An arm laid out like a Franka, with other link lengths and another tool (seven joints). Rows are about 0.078 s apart.
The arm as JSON. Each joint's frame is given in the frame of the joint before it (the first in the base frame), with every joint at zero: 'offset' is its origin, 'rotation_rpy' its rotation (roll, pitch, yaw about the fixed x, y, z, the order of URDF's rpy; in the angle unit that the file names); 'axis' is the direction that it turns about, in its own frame. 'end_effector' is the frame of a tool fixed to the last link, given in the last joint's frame.
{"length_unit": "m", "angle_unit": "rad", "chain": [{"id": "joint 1", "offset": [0.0, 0.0, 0.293], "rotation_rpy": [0.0, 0.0, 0.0], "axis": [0.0, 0.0, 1.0]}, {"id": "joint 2", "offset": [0.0, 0.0, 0.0], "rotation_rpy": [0.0, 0.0, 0.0], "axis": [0.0, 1.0, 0.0]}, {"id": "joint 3", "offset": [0.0, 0.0, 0.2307], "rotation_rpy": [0.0, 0.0, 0.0], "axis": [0.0, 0.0, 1.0]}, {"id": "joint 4", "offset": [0.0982, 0.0, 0.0], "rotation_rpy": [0.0, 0.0, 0.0], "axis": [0.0, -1.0, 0.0]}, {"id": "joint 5", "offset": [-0.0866, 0.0, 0.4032], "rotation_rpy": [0.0, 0.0, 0.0], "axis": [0.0, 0.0, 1.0]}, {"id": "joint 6", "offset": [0.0, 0.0, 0.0], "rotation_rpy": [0.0, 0.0, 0.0], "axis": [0.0, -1.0, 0.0]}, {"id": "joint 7", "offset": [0.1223, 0.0, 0.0], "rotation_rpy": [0.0, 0.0, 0.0], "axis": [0.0, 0.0, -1.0]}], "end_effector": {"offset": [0.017, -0.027, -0.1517], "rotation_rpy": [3.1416, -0.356, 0.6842]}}
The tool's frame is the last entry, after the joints.
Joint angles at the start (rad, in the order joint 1, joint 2, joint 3, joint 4, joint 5, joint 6, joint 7):
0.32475, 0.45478, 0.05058, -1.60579, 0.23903, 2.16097, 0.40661
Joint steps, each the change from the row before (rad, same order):
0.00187, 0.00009, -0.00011, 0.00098, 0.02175, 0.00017, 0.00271
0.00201, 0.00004, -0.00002, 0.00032, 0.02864, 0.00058, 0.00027
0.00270, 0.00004, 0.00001, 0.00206, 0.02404, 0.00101, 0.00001
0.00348, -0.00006, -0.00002, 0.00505, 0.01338, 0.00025, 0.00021
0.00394, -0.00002, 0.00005, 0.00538, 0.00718, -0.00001, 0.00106
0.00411, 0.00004, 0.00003, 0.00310, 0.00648, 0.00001, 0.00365
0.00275, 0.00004, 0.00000, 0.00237, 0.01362, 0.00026, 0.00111
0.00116, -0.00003, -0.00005, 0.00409, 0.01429, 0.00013, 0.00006
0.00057, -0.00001, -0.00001, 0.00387, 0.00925, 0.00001, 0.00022
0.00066, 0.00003, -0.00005, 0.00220, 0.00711, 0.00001, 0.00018
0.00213, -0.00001, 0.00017, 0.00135, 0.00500, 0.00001, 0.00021
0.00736, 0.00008, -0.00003, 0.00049, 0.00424, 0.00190, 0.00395
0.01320, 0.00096, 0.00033, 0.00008, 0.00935, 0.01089, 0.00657
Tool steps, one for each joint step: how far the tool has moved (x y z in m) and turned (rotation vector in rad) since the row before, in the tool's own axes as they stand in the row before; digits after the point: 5 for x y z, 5 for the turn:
0.00025, -0.00254, 0.00052, 0.01184, 0.00558, 0.01818
0.00001, -0.00305, 0.00093, 0.01659, 0.00682, 0.02136
0.00094, -0.00340, 0.00038, 0.01435, 0.00765, 0.01636
0.00234, -0.00366, -0.00069, 0.00897, 0.00724, 0.00659
0.00243, -0.00375, -0.00077, 0.00565, 0.00569, 0.00193
0.00123, -0.00359, 0.00003, 0.00442, 0.00323, 0.00433
0.00092, -0.00295, 0.00015, 0.00853, 0.00469, 0.00900
0.00180, -0.00209, -0.00078, 0.00860, 0.00686, 0.00937
0.00172, -0.00143, -0.00092, 0.00555, 0.00556, 0.00600
0.00093, -0.00112, -0.00039, 0.00431, 0.00344, 0.00470
0.00047, -0.00206, 0.00022, 0.00399, 0.00167, 0.00198
-0.00004, -0.00528, 0.00159, 0.00416, 0.00075, 0.00090
0.00042, -0.00922, 0.00316, 0.00703, 0.00724, 0.00230

